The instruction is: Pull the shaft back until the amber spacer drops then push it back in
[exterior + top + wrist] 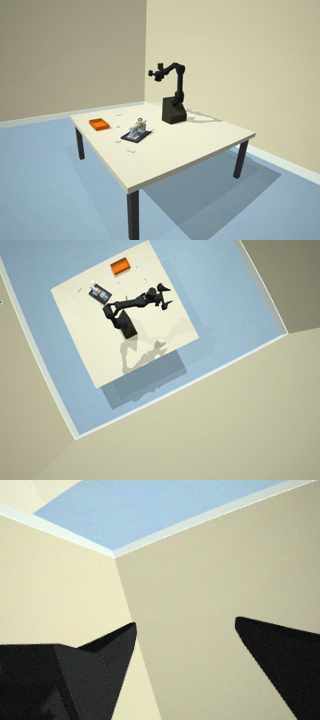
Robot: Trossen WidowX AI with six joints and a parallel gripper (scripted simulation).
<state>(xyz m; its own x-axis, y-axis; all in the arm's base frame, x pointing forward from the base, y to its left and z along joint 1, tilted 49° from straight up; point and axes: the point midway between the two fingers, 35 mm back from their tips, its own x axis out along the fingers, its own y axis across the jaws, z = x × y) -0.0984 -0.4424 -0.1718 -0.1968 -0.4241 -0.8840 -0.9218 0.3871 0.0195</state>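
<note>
Now: the pale grey shaft 55 cm ahead of my gripper tip, 53 cm to the left of it and 31 cm below it. Round my gripper tip: amber spacer (58 cm ahead, 54 cm to the left, 31 cm below); orange tray (76 cm ahead, 38 cm below, 19 cm to the left).
</note>
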